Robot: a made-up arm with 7 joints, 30 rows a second.
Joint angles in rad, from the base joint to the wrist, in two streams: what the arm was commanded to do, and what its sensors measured. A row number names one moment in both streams.
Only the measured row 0 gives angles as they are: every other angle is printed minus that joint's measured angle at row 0.
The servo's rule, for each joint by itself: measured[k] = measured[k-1] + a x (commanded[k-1-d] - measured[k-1]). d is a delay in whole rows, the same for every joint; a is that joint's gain. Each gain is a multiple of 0.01, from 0.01 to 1. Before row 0 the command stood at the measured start. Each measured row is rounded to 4 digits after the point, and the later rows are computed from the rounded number. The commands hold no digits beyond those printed.
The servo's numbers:
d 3
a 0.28 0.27 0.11 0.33 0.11 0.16 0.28
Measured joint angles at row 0:
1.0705, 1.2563, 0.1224, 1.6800, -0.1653, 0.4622, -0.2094
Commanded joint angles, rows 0 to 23:
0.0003, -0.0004, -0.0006, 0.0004, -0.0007, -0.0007, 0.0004
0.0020, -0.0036, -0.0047, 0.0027, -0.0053, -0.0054, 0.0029
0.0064, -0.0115, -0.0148, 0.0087, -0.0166, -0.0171, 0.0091
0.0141, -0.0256, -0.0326, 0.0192, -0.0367, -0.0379, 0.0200
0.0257, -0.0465, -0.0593, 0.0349, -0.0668, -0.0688, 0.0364
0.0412, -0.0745, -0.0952, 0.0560, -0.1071, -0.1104, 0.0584
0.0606, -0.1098, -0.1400, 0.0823, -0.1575, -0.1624, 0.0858
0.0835, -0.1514, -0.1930, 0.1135, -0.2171, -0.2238, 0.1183
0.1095, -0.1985, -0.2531, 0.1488, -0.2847, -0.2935, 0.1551
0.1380, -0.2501, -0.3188, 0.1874, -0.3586, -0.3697, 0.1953
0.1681, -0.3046, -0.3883, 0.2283, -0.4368, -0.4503, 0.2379
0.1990, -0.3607, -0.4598, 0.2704, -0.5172, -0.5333, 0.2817
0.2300, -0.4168, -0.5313, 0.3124, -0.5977, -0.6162, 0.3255
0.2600, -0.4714, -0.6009, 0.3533, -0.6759, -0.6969, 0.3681
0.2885, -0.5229, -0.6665, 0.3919, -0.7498, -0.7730, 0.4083
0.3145, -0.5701, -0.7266, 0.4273, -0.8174, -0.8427, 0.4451
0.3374, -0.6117, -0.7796, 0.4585, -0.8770, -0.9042, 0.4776
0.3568, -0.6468, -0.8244, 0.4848, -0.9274, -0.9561, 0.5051
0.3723, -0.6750, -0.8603, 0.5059, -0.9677, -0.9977, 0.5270
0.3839, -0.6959, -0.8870, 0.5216, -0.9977, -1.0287, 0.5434
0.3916, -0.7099, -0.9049, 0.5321, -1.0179, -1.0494, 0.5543
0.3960, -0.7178, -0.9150, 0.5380, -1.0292, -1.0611, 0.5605
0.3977, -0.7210, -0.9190, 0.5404, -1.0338, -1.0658, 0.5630
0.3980, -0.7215, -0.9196, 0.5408, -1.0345, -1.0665, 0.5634
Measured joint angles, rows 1 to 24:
0.0000, 0.0000, 0.0000, 0.0000, 0.0000, 0.0000, 0.0000
0.0000, 0.0000, 0.0000, 0.0000, 0.0000, 0.0000, 0.0000
0.0000, 0.0000, 0.0000, 0.0000, 0.0000, 0.0000, 0.0000
0.0001, -0.0001, -0.0001, 0.0001, -0.0001, -0.0001, 0.0001
0.0006, -0.0010, -0.0006, 0.0010, -0.0007, -0.0009, 0.0009
0.0022, -0.0038, -0.0022, 0.0035, -0.0024, -0.0035, 0.0032
0.0055, -0.0097, -0.0055, 0.0087, -0.0062, -0.0090, 0.0079
0.0112, -0.0196, -0.0114, 0.0173, -0.0129, -0.0186, 0.0159
0.0196, -0.0344, -0.0206, 0.0301, -0.0233, -0.0333, 0.0278
0.0311, -0.0548, -0.0337, 0.0473, -0.0381, -0.0540, 0.0440
0.0458, -0.0809, -0.0512, 0.0691, -0.0578, -0.0812, 0.0648
0.0636, -0.1127, -0.0734, 0.0954, -0.0828, -0.1152, 0.0901
0.0844, -0.1498, -0.1004, 0.1258, -0.1131, -0.1559, 0.1196
0.1078, -0.1916, -0.1321, 0.1596, -0.1487, -0.2030, 0.1527
0.1333, -0.2373, -0.1681, 0.1962, -0.1892, -0.2558, 0.1888
0.1604, -0.2858, -0.2081, 0.2345, -0.2341, -0.3135, 0.2271
0.1883, -0.3359, -0.2513, 0.2737, -0.2827, -0.3748, 0.2666
0.2164, -0.3864, -0.2970, 0.3127, -0.3341, -0.4385, 0.3063
0.2439, -0.4360, -0.3443, 0.3505, -0.3873, -0.5032, 0.3452
0.2701, -0.4834, -0.3922, 0.3861, -0.4412, -0.5674, 0.3823
0.2944, -0.5275, -0.4397, 0.4187, -0.4947, -0.6296, 0.4167
0.3162, -0.5673, -0.4860, 0.4475, -0.5467, -0.6885, 0.4476
0.3352, -0.6020, -0.5301, 0.4720, -0.5963, -0.7429, 0.4744
0.3510, -0.6311, -0.5713, 0.4918, -0.6427, -0.7919, 0.4968

